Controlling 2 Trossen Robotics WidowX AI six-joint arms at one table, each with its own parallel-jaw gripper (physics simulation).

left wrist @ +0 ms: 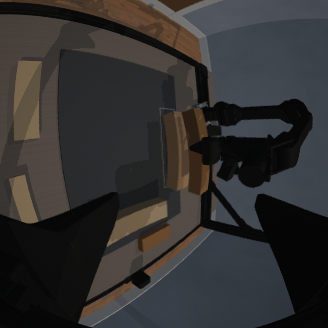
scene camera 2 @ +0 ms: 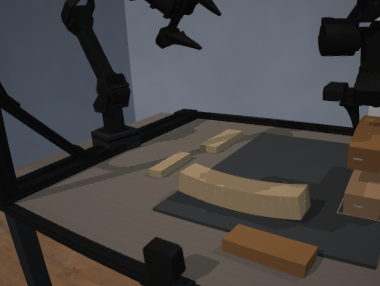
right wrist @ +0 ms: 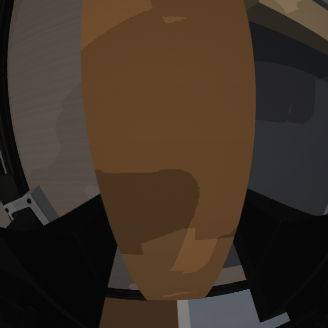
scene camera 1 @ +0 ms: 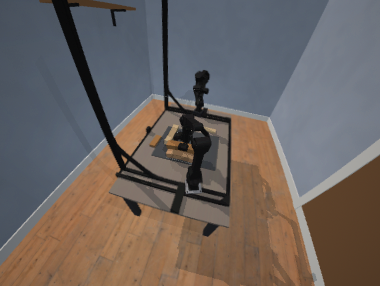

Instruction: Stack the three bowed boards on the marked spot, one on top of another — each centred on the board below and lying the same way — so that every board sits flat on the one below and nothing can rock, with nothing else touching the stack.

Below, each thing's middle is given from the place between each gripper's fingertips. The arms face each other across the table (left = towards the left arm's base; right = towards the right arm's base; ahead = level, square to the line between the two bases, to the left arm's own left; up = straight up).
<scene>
Now: left hand 6 cm past the brown bowed board [right wrist: 169,100], 34 cm to the left of it and 19 cm above it. The rest, counted from my left hand: flat brown block [scene camera 2: 280,253] (31 cm behind, 20 cm to the right, 29 cm below).
Right now the brown bowed board is 10 mm behind my right hand and 10 mm above it. Also, from my right hand: flat brown block (260 mm behind, 140 mm to the left, 90 mm below).
</scene>
